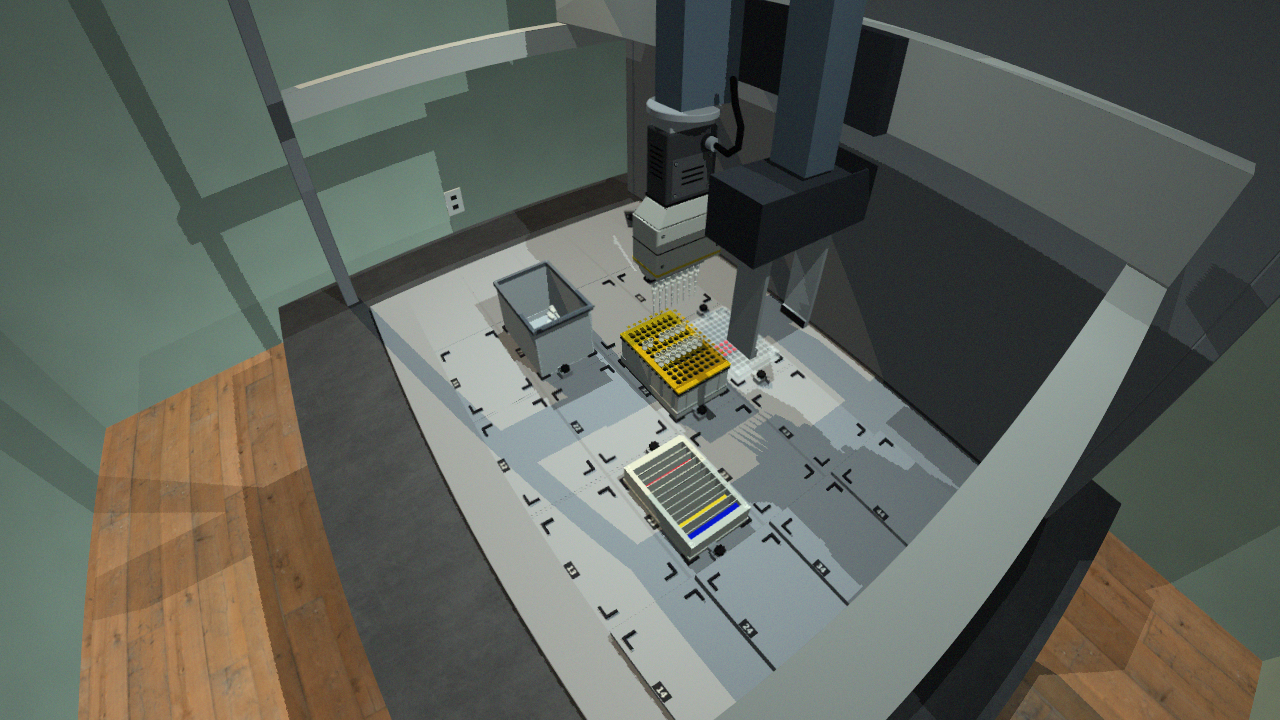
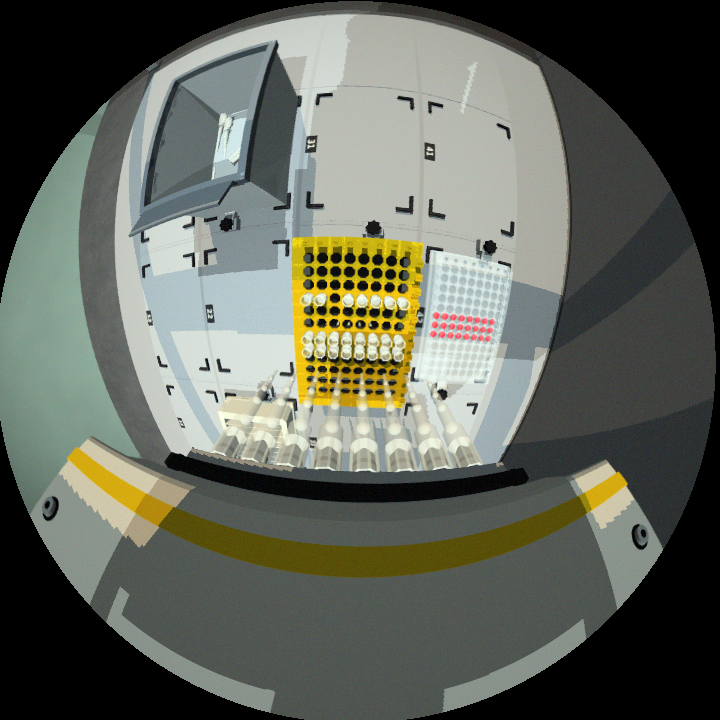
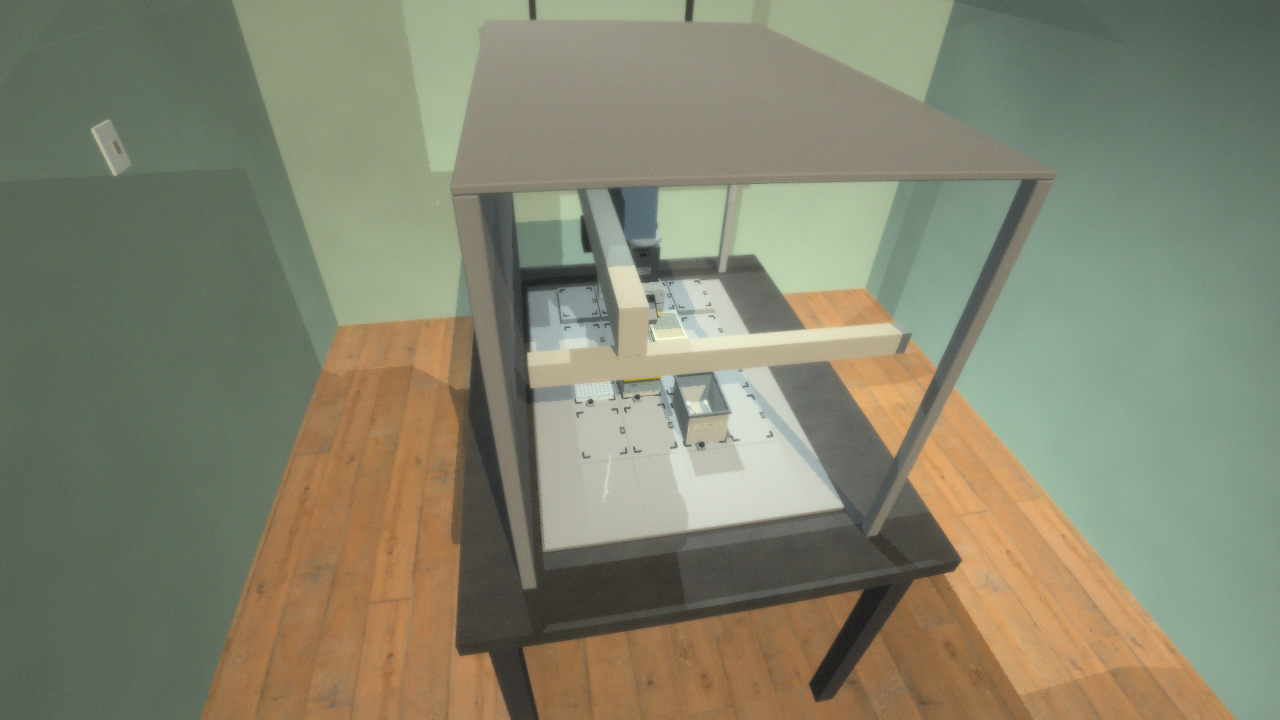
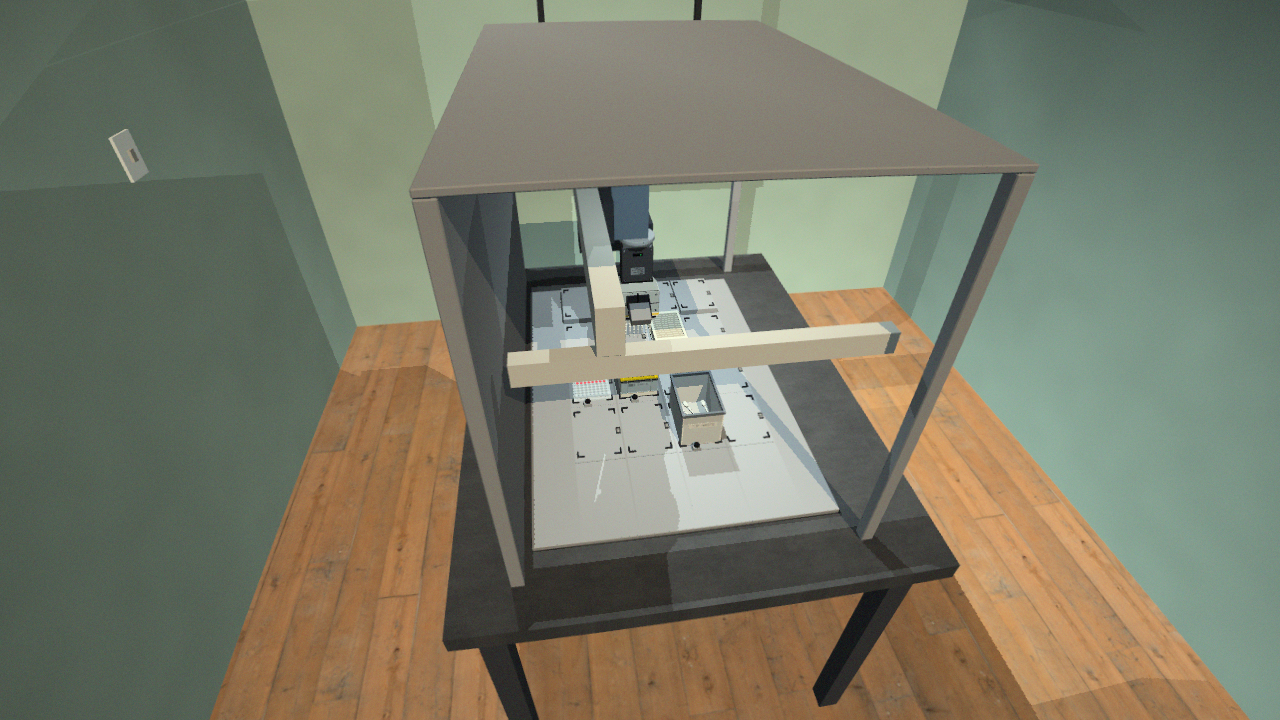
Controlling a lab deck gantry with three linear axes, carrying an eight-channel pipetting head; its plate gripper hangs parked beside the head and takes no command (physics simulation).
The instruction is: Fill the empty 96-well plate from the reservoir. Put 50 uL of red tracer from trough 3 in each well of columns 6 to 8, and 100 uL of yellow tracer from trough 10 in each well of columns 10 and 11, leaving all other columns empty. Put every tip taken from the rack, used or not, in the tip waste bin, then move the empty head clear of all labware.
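My pipetting head (image 1: 675,240) carries eight pale tips (image 1: 675,291) (image 2: 362,429); no colour shows in them. It hangs above the deck near the yellow tip rack (image 1: 680,387) (image 2: 298,322), which holds two full rows and one row with a gap. The well plate (image 1: 708,319) (image 2: 470,372) has three red columns. The reservoir (image 1: 656,453) shows a red strip (image 1: 667,473), a yellow strip (image 1: 704,511) and a blue strip (image 1: 714,521). The waste bin (image 1: 563,351) (image 2: 275,157) holds loose tips (image 2: 225,127). The parked plate gripper (image 1: 768,332) has its paddles apart, empty.
The gripper's black block (image 1: 778,214) hangs close beside the head, its near paddle (image 1: 747,308) in front of the plate. The bin's tall walls rise on the other side of the rack. Gantry beams (image 3: 716,353) (image 4: 716,349) cross over the deck, and a dark wall panel (image 1: 921,295) bounds it.
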